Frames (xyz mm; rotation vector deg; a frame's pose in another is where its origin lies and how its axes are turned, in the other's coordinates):
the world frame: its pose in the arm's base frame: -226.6 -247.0 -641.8 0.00 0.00 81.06
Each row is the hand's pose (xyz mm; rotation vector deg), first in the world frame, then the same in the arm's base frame.
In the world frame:
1: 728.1 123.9 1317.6 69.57 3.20 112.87
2: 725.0 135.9 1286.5 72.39 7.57 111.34
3: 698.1 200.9 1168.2 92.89 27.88 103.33
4: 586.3 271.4 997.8 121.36 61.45 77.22
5: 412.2 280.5 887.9 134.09 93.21 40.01
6: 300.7 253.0 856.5 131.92 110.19 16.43
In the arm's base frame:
1: -235.8 491.5 675.8 -56.14 -52.66 -136.60
2: -248.2 490.3 644.7 -55.45 -58.43 -135.23
3: -316.6 473.8 526.4 -56.09 -87.15 -118.09
4: -403.6 374.4 356.0 -53.62 -128.73 -81.92
5: -439.6 203.8 246.1 -42.03 -160.62 -42.46
6: -429.8 89.4 214.7 -29.57 -174.86 -20.30

